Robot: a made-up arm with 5 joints.
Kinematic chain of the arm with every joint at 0, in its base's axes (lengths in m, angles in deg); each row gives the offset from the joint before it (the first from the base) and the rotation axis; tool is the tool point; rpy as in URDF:
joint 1: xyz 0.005 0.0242 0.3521 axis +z
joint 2: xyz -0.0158 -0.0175 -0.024 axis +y
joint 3: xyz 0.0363 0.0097 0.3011 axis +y
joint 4: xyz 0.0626 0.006 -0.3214 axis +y
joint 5: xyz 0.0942 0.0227 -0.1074 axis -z
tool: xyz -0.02 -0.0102 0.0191 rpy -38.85 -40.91 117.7
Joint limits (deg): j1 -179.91..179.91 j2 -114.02..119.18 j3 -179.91..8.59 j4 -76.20..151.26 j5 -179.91..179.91
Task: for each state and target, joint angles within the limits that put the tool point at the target. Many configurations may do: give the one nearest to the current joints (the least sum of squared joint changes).
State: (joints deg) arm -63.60 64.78 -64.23 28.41 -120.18
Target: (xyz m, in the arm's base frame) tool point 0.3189 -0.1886 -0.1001
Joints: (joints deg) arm -35.56 77.29 -73.57 27.36 -122.37
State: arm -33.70 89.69 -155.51 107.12 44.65
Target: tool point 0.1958 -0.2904 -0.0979
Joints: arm -62.94 102.69 -127.98 122.68 42.30
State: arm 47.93 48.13 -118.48 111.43 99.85
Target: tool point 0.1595 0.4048 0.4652
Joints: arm 62.03 18.21 -94.08 134.93 97.70
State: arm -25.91 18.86 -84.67 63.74 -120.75
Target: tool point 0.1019 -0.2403 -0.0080
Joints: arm -71.54 59.19 -58.83 67.95 -118.38
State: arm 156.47 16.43 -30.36 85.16 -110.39
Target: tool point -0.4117 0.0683 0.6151
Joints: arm 173.11 -10.94 -74.86 69.88 -112.17
